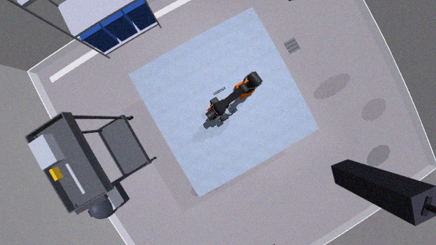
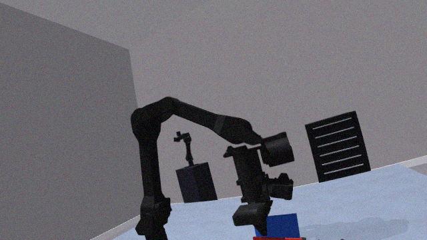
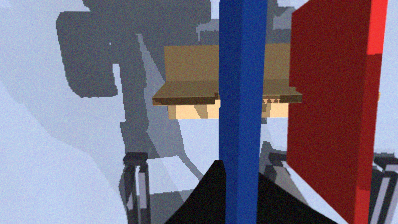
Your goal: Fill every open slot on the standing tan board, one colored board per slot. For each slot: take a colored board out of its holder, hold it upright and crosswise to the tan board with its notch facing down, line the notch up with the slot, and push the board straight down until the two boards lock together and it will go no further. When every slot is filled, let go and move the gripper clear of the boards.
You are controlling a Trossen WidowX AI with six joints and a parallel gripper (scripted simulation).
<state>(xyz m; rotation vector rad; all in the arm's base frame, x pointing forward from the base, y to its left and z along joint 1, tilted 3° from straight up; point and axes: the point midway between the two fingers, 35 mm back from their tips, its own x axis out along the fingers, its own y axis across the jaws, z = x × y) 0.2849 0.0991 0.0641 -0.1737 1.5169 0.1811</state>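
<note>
The red board lies 40 mm to the right of my gripper tip, 40 mm ahead of it and 30 mm below it. From my gripper tip the other things lie so: blue board (30 mm ahead, 10 mm to the left); then tan board (60 mm below, 30 mm ahead, 20 mm to the right).
</note>
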